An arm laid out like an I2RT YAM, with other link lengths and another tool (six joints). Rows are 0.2 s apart.
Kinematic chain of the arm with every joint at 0, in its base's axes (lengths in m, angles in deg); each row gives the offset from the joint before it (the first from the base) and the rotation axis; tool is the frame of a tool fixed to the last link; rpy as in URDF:
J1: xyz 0 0 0.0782 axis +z
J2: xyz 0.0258 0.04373 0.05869 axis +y
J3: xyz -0.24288 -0.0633 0 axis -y
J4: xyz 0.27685 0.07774 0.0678 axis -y
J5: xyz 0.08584 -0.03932 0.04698 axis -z
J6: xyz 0.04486 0 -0.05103 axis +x
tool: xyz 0.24 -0.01 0.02 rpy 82.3 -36.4 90
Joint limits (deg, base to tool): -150..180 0..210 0..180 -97..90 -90..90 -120..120
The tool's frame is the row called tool.
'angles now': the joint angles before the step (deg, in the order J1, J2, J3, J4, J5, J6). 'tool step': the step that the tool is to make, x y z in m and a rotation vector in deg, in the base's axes. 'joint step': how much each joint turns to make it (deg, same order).
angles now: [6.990, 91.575, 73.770, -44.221, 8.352, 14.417]
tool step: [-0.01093, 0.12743, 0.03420, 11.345, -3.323, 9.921]
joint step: [9.381, -4.261, 0.071, 0.914, -9.266, 4.816]
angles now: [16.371, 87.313, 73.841, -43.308, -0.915, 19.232]
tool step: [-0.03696, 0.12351, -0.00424, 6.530, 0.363, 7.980]
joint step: [13.175, 1.381, -1.100, 4.966, -2.144, 7.756]
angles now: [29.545, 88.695, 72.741, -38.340, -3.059, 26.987]
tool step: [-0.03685, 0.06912, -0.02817, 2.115, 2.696, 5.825]
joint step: [7.574, 4.041, -0.796, 3.971, -1.643, 3.309]
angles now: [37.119, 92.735, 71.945, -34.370, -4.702, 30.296]
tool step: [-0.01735, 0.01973, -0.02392, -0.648, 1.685, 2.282]
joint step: [2.686, 2.696, -0.712, 1.739, -0.222, 0.640]
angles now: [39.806, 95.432, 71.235, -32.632, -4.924, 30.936]
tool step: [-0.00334, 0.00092, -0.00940, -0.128, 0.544, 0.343]
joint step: [0.129, 0.534, -0.979, 1.009, -0.327, -0.044]
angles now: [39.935, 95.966, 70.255, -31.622, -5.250, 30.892]
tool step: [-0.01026, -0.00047, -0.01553, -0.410, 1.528, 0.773]
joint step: [0.202, 0.524, -1.602, 0.680, -0.870, -0.131]
